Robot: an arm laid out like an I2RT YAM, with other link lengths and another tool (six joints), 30 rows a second.
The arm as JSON. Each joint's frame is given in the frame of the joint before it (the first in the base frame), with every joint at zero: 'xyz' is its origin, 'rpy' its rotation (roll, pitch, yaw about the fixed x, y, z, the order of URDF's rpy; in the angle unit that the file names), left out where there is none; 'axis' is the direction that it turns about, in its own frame. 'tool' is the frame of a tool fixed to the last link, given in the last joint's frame.
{
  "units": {
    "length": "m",
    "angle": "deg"
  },
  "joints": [
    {
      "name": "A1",
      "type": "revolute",
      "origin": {
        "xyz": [
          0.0,
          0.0,
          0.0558
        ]
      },
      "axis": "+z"
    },
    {
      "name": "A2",
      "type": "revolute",
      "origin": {
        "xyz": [
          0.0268,
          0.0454,
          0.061
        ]
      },
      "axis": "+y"
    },
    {
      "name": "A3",
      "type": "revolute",
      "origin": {
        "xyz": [
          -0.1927,
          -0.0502,
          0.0
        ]
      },
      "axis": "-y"
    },
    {
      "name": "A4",
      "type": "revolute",
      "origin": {
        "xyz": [
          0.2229,
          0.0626,
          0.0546
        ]
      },
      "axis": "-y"
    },
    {
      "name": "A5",
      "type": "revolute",
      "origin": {
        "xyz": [
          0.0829,
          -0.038,
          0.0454
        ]
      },
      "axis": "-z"
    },
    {
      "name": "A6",
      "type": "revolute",
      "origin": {
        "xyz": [
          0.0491,
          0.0,
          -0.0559
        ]
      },
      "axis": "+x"
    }
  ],
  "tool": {
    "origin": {
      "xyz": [
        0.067,
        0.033,
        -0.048
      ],
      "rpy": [
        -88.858,
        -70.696,
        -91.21
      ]
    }
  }
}
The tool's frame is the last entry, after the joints.
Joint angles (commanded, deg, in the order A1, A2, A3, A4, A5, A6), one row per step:
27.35 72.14 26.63 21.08 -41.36 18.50
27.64 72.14 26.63 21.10 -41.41 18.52
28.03 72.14 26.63 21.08 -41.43 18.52
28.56 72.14 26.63 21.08 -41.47 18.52
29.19 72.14 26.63 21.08 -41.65 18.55
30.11 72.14 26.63 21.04 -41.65 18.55
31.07 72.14 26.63 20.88 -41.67 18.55
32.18 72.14 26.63 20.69 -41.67 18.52
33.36 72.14 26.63 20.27 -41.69 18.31
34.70 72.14 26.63 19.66 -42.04 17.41
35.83 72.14 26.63 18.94 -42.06 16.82
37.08 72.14 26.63 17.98 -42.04 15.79
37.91 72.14 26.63 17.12 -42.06 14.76
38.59 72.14 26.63 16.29 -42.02 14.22
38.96 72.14 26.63 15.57 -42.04 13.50
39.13 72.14 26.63 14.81 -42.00 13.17
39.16 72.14 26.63 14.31 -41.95 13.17
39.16 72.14 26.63 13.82 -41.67 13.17
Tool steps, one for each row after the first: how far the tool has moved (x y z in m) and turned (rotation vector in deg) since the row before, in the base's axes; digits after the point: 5 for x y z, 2 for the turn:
-0.00130 0.00094 0.00010 0.03 0.01 0.33
-0.00172 0.00120 -0.00002 0.00 0.02 0.41
-0.00234 0.00163 0.00003 0.01 0.01 0.57
-0.00308 0.00192 0.00017 0.07 0.06 0.78
-0.00405 0.00269 -0.00008 -0.02 0.03 0.92
-0.00448 0.00263 -0.00028 -0.07 0.14 0.98
-0.00519 0.00293 -0.00038 -0.11 0.13 1.12
-0.00588 0.00272 -0.00095 -0.26 0.16 1.26
-0.00740 0.00247 -0.00164 -0.38 -0.25 1.94
-0.00608 0.00183 -0.00182 -0.50 0.04 1.34
-0.00680 0.00153 -0.00265 -0.72 -0.19 1.58
-0.00482 0.00050 -0.00241 -0.63 -0.27 1.21
-0.00414 0.00030 -0.00195 -0.58 0.14 0.84
-0.00260 -0.00037 -0.00184 -0.50 -0.10 0.65
-0.00177 -0.00071 -0.00160 -0.52 0.27 0.26
-0.00082 -0.00056 -0.00088 -0.34 0.37 -0.01
-0.00024 -0.00056 -0.00108 -0.42 0.29 -0.24

